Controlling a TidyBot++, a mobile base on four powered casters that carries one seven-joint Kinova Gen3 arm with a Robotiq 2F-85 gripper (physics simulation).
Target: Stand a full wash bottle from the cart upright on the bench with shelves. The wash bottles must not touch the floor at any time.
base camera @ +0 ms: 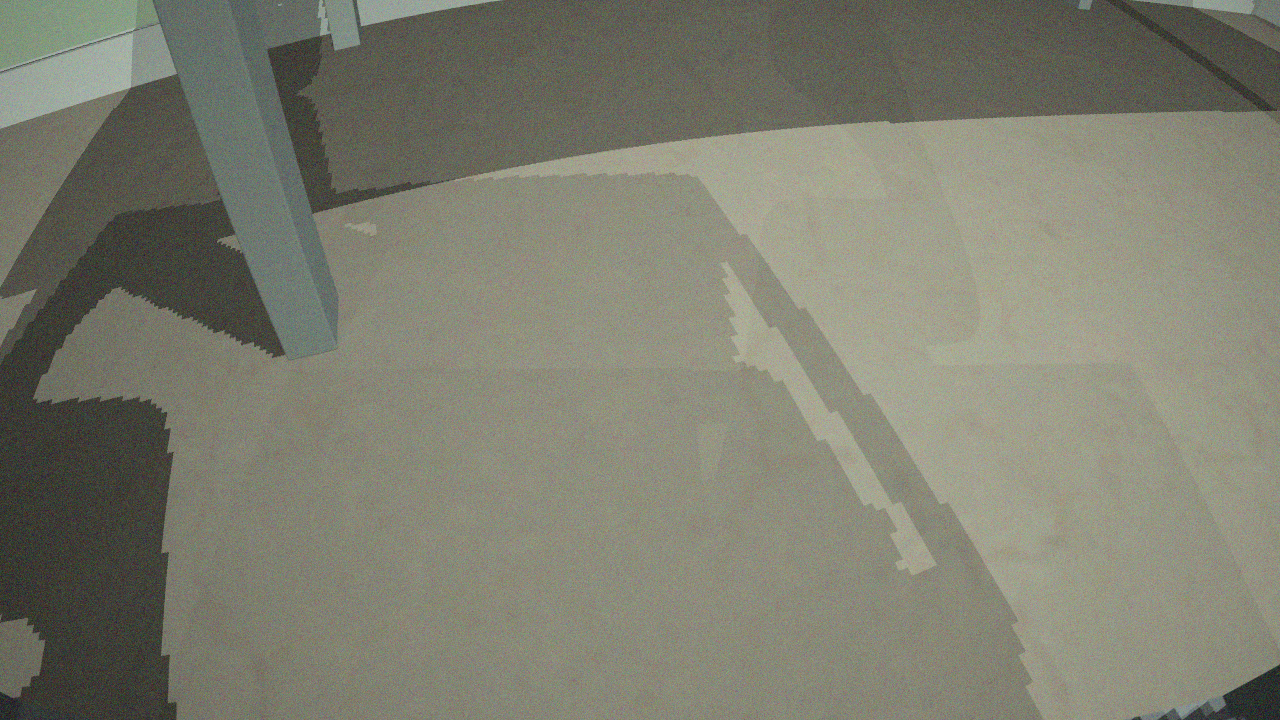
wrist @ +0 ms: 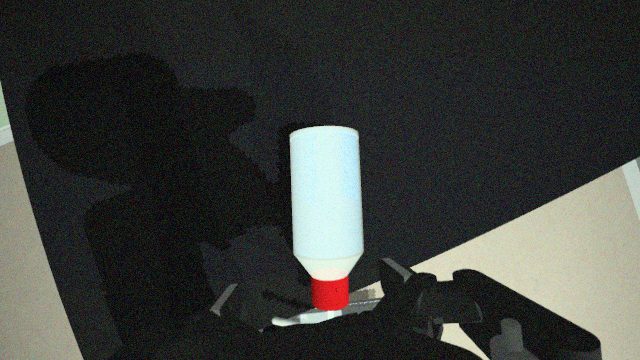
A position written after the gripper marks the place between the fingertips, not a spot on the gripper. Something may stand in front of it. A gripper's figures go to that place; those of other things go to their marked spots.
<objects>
The gripper [wrist: 313, 286] is 0.16 m from the lens. A bench with shelves [wrist: 155, 149]: 0.28 m from the lens.
</objects>
